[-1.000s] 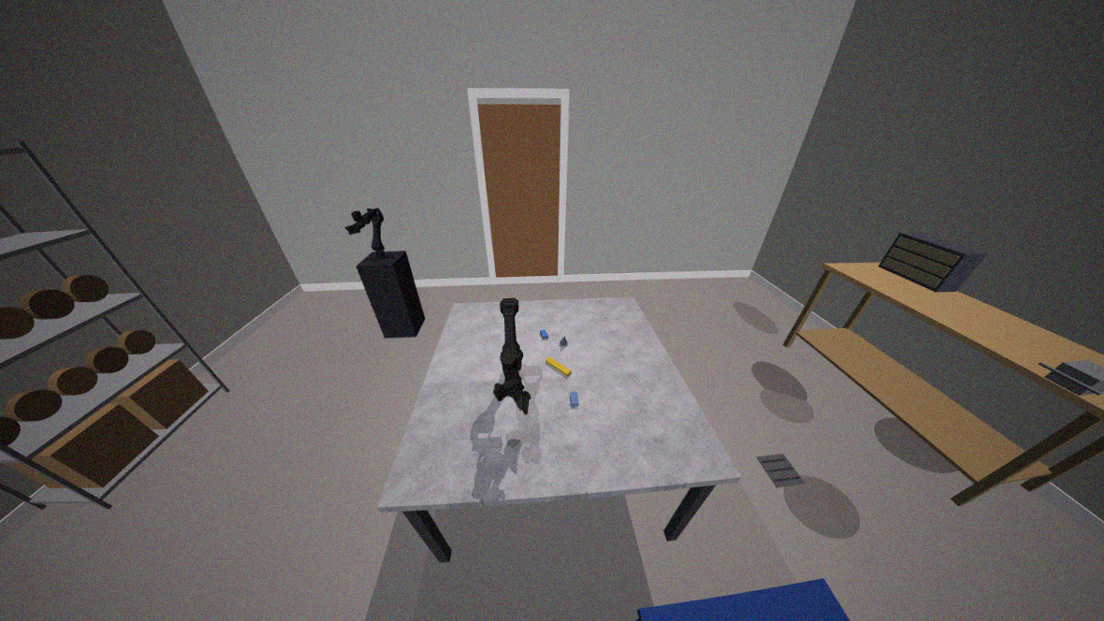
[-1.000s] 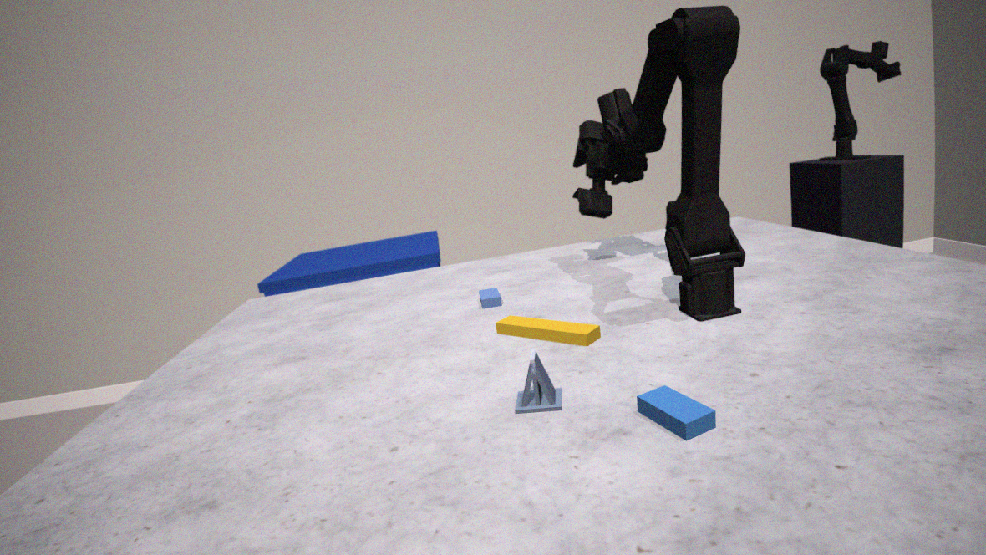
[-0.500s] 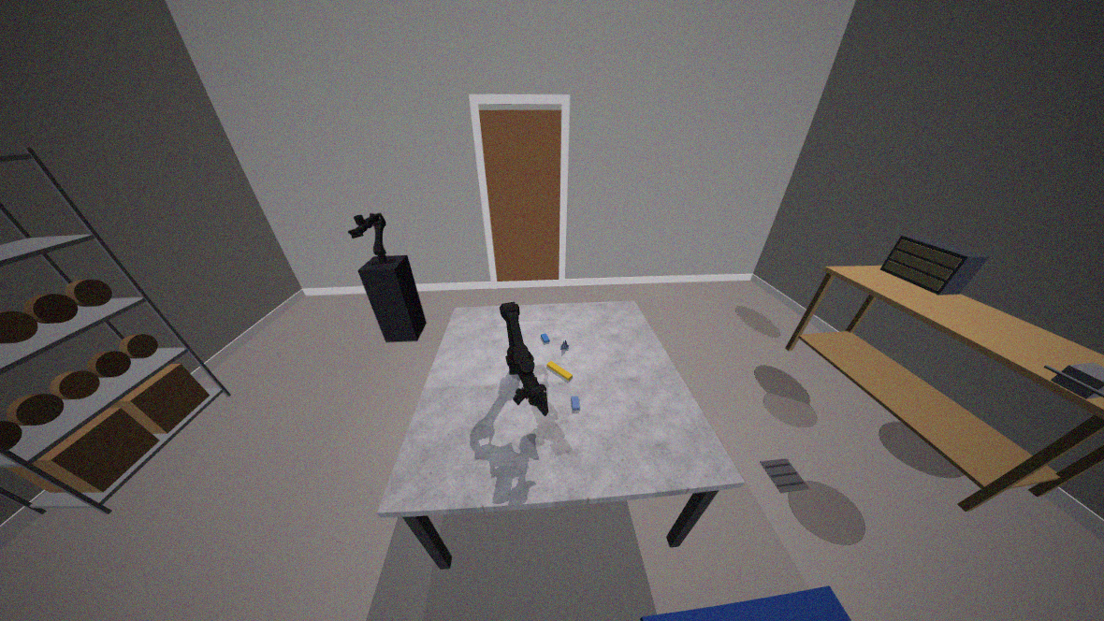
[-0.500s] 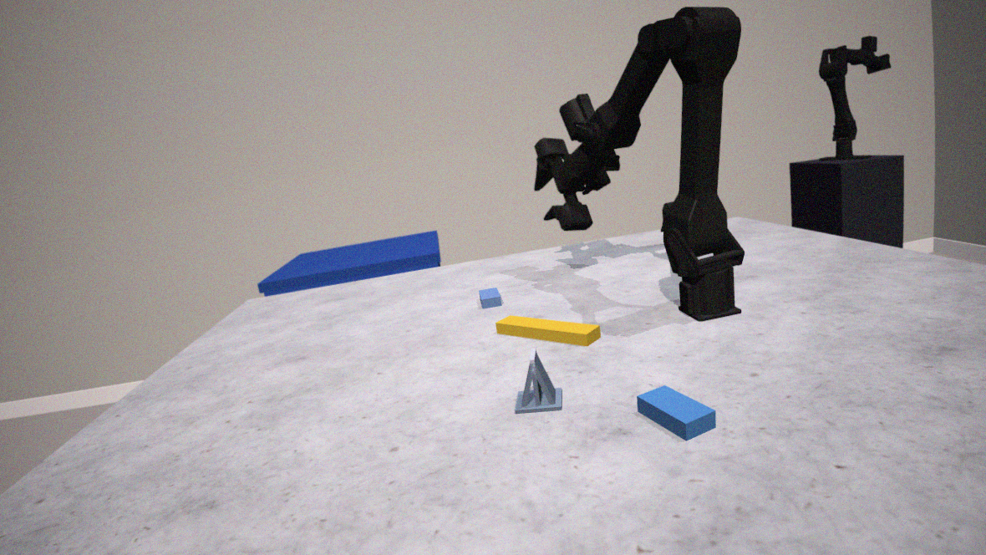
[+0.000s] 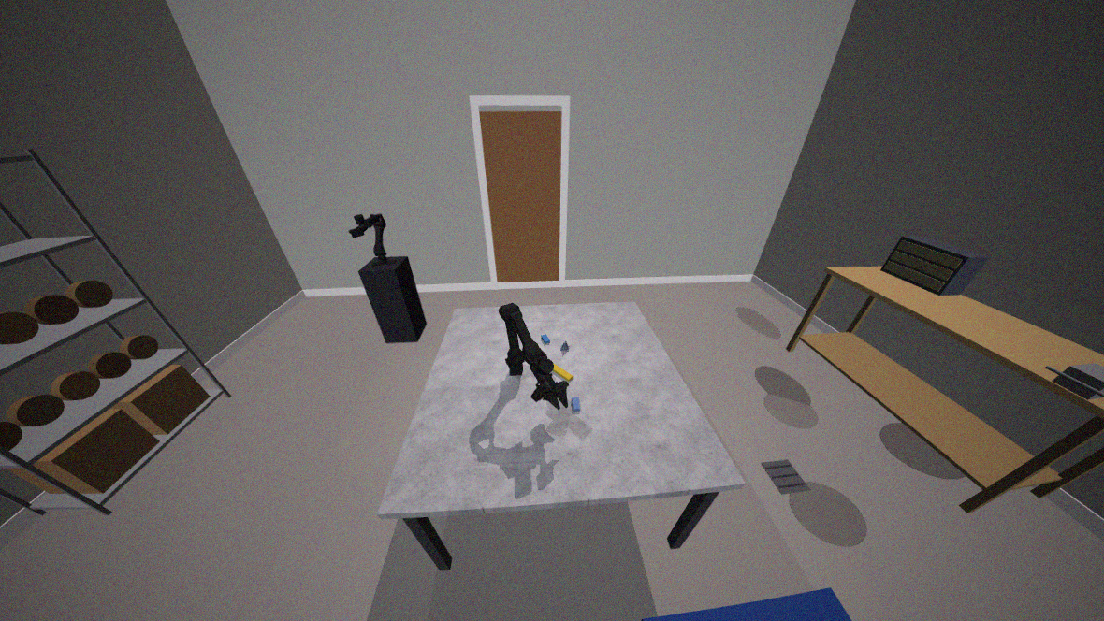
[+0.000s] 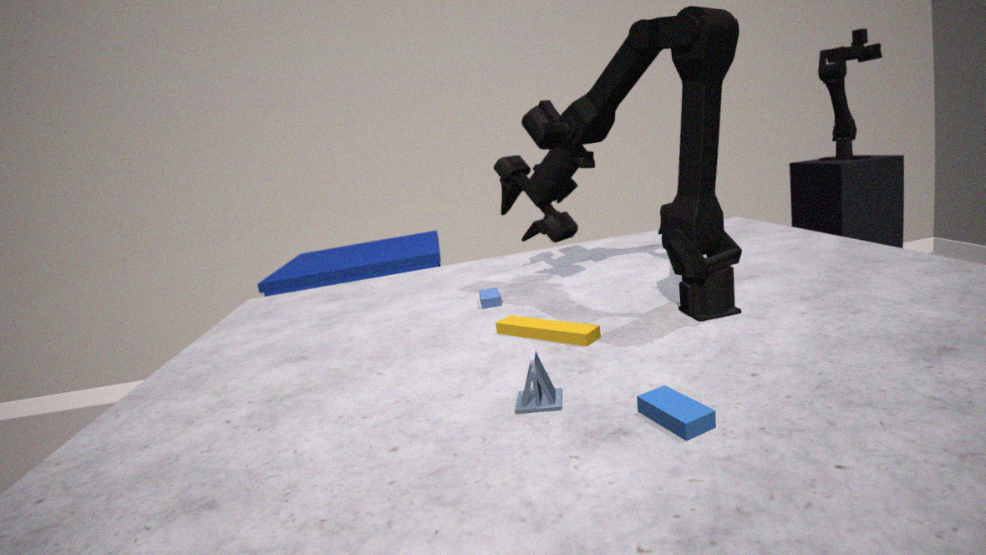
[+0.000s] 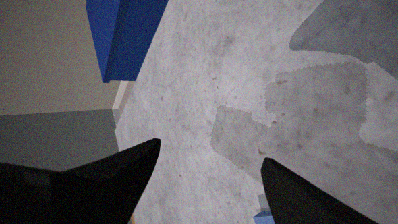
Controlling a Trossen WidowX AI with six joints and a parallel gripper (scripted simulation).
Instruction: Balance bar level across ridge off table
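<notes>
The yellow bar lies 2 cm ahead of my gripper tip, 31 cm to the left of it and 10 cm below it. Also, from my gripper tip: grey triangular ridge: 7 cm ahead, 50 cm to the left, 8 cm below; then blue block: 4 cm behind, 59 cm to the left, 10 cm below.
</notes>
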